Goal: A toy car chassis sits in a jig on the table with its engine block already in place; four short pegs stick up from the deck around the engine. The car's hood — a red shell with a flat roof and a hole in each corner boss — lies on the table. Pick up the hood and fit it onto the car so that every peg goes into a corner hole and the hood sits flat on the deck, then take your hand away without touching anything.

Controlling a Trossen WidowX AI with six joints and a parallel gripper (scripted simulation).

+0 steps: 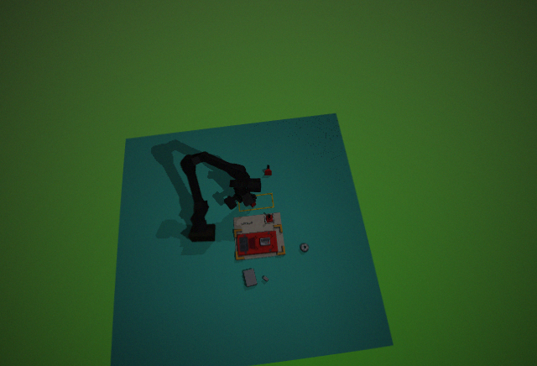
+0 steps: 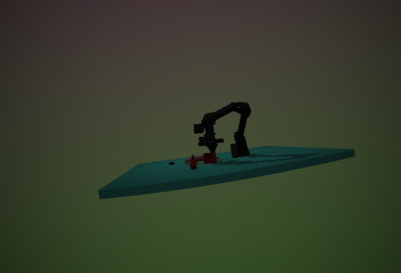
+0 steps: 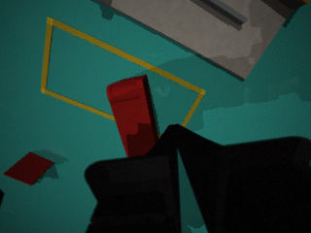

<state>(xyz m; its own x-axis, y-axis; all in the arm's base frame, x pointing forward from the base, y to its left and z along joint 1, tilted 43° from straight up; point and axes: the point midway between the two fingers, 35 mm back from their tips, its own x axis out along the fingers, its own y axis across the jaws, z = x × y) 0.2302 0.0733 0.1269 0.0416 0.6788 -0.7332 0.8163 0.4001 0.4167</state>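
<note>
My gripper tip is 20 mm to the right of the red hood, 20 mm short of it and 20 mm above it. Round my gripper tip: grey jig: 200 mm to the right, 70 mm ahead, 40 mm below; grey engine block: 220 mm to the right, 100 mm ahead, 30 mm below.
</note>
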